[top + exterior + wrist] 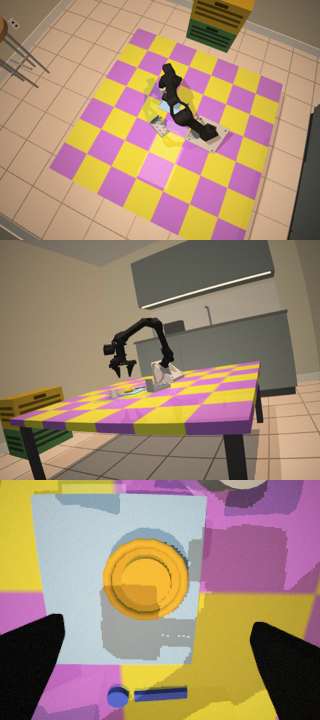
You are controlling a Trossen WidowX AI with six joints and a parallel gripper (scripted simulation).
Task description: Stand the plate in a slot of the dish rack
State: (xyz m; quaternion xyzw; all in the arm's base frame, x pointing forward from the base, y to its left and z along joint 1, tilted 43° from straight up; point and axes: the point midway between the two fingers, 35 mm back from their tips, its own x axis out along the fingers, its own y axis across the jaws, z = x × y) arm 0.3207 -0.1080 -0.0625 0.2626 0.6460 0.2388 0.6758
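My gripper tip is now 90 mm above the yellow plate, 10 mm to the right of it and 10 mm past it. From my gripper tip the other things lie so: blue spoon: 140 mm behind, 100 mm below, 10 mm to the left; beige cup: 80 mm below, 80 mm ahead, 50 mm to the right; light blue mat: 100 mm below, 30 mm to the left, 20 mm behind.
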